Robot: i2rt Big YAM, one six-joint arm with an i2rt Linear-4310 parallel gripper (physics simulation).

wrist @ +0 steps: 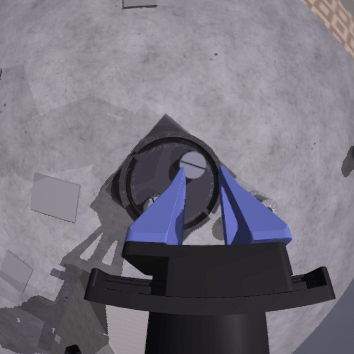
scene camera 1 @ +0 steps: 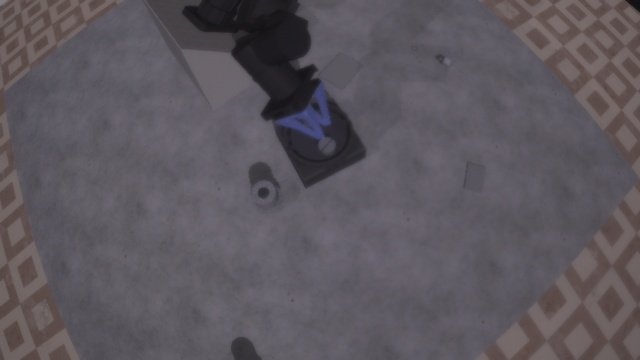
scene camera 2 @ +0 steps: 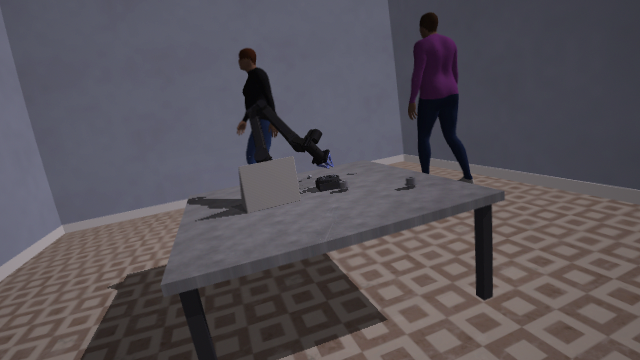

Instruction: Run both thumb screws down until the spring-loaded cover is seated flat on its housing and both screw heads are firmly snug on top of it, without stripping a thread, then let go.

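Seen in the pictures: gripper, between the fingertips: (wrist: 201,171) (scene camera 1: 324,131) (scene camera 2: 331,167); arm's base, origin of its link: (scene camera 1: 209,22) (scene camera 2: 267,180).
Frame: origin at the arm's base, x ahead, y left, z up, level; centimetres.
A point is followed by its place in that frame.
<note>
The square dark housing (scene camera 1: 306,175) @(x 37.7, y -7.3, z -7.8 cm) (scene camera 2: 327,183) @(x 30.3, y -6.1, z -8.0 cm) (wrist: 166,125) @(x 40.1, y 2.9, z -7.8 cm) stands on the table, with the round dark cover (scene camera 1: 306,144) @(x 33.9, y -3.6, z -6.5 cm) (wrist: 152,172) @(x 34.2, y 2.1, z -6.5 cm) inside its ring. One thumb screw, with a round grey slotted head (scene camera 1: 327,146) @(x 37.2, y -1.7, z -5.3 cm) (wrist: 194,162) @(x 37.2, y -1.6, z -5.2 cm), stands on the cover's far side in the wrist view. The second screw (wrist: 151,201) @(x 31.4, y 1.0, z -5.2 cm) shows partly at the cover's near left, mostly hidden by the left finger. My gripper (scene camera 1: 325,131) @(x 36.5, y -1.4, z -0.7 cm) (scene camera 2: 327,166) @(x 36.5, y -1.4, z -0.7 cm) (wrist: 201,171) @(x 36.5, y -1.4, z -0.7 cm) is partly open and empty, above the cover. In the wrist view its fingertips lie just nearer than the first screw's head. Whether the cover is flat cannot be told.
A grey ribbed cylinder (scene camera 1: 263,194) @(x 34.0, y -15.0, z -9.9 cm) (scene camera 2: 343,185) @(x 33.8, y -16.7, z -8.4 cm) (wrist: 269,204) @(x 36.4, y -14.7, z -6.9 cm) stands close beside the housing. Another cylinder (scene camera 2: 410,182) @(x 55.9, y -41.6, z -8.7 cm) stands farther off. A pale upright panel (scene camera 1: 220,82) @(x 12.3, y -6.8, z -4.4 cm) (scene camera 2: 270,185) @(x -1.7, y -9.4, z -1.0 cm) stands near the arm. Flat grey plates (scene camera 1: 341,70) @(x 24.3, y 14.6, z -11.5 cm) (scene camera 1: 474,177) @(x 59.7, y 16.4, z -11.5 cm) and a small pale part (scene camera 1: 443,60) @(x 38.0, y 33.4, z -10.5 cm) lie around.
</note>
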